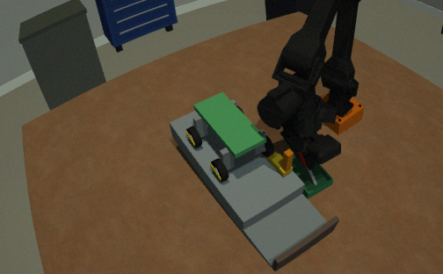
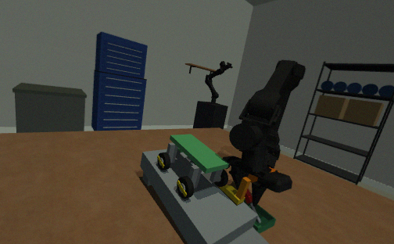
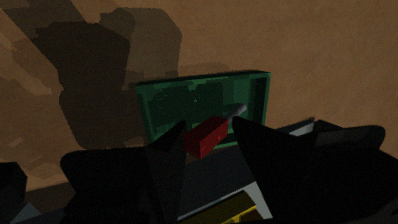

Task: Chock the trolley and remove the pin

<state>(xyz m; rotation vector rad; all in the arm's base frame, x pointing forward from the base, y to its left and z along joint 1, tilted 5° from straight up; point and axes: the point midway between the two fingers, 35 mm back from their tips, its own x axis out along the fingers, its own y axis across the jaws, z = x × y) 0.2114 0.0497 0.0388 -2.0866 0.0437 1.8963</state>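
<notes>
Right now the red-headed stop pin is 10 mm to the left of my gripper tip. From my gripper tip the other things lie so: green tray: 40 mm below; then yellow chock: 60 mm ahead, 20 mm to the right, 50 mm above; then grey ramp: 110 mm ahead, 120 mm to the right, 20 mm above.
</notes>
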